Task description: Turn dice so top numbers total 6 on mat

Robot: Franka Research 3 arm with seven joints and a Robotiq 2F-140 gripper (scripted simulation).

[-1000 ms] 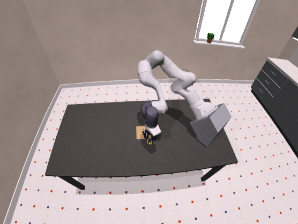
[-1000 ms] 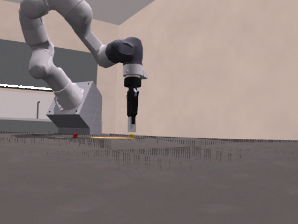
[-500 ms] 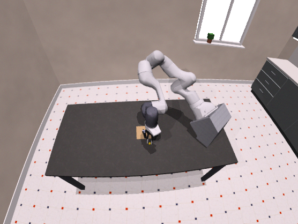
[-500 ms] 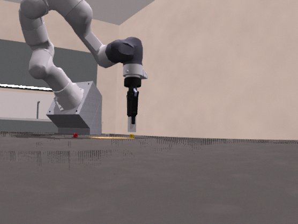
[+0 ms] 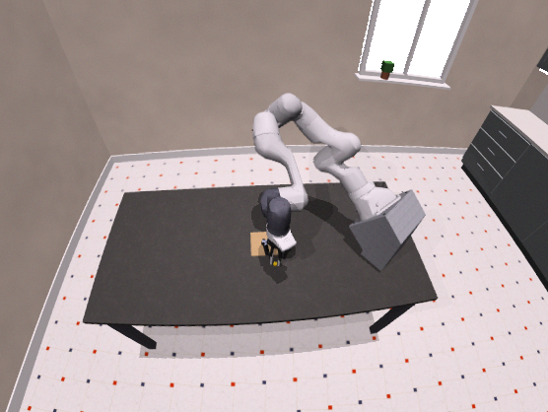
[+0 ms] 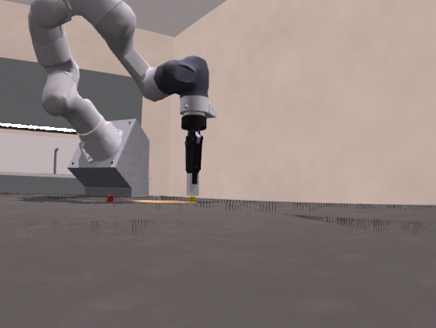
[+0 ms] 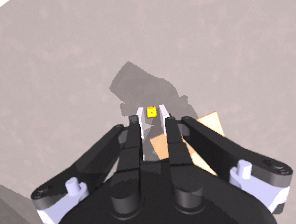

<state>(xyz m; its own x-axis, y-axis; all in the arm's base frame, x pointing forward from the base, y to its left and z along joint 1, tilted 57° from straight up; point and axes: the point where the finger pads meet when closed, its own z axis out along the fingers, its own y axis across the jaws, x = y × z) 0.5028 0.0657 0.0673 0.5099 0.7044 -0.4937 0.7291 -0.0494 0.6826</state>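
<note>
The yellow die lies 40 mm below my hand. Also, from my hand: tan mat (130 mm to the right, 50 mm below); red die (110 mm behind, 220 mm to the right, 40 mm below); white die (90 mm behind, 60 mm to the right, 40 mm below).
</note>
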